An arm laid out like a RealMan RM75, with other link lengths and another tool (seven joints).
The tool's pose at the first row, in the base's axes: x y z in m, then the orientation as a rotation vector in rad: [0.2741 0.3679 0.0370 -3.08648 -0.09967 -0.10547]
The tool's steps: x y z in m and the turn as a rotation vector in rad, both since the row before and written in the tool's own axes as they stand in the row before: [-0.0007 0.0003 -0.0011 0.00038 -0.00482 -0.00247]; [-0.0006 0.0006 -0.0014 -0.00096 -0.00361 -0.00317]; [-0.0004 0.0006 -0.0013 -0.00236 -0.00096 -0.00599]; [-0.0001 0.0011 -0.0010 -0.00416 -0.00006 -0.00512]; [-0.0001 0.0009 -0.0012 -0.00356 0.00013 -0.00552]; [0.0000 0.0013 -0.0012 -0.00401 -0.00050 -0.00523]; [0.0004 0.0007 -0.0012 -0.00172 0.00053 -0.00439]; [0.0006 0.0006 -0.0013 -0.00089 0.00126 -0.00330]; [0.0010 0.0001 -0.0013 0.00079 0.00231 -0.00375]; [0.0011 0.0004 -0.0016 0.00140 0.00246 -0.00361]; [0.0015 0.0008 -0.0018 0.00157 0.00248 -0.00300]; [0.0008 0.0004 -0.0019 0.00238 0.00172 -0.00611]
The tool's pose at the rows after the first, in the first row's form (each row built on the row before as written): [0.2733 0.3675 0.0380 -3.08645 -0.10369 -0.09811]; [0.2727 0.3668 0.0393 -3.08762 -0.10872 -0.09275]; [0.2723 0.3661 0.0405 -3.08989 -0.11799 -0.09170]; [0.2722 0.3649 0.0414 -3.09388 -0.12588 -0.09217]; [0.2721 0.3639 0.0426 -3.09722 -0.13441 -0.09289]; [0.2721 0.3626 0.0437 -3.10105 -0.14252 -0.09267]; [0.2725 0.3619 0.0449 -3.10252 -0.14932 -0.09379]; [0.2731 0.3613 0.0462 -3.10313 -0.15441 -0.09593]; [0.2740 0.3613 0.0476 -3.10194 -0.16017 -0.09952]; [0.2750 0.3610 0.0493 -3.10012 -0.16570 -0.10327]; [0.2765 0.3603 0.0512 -3.09814 -0.17028 -0.10701]; [0.2772 0.3599 0.0531 -3.09525 -0.17969 -0.10957]
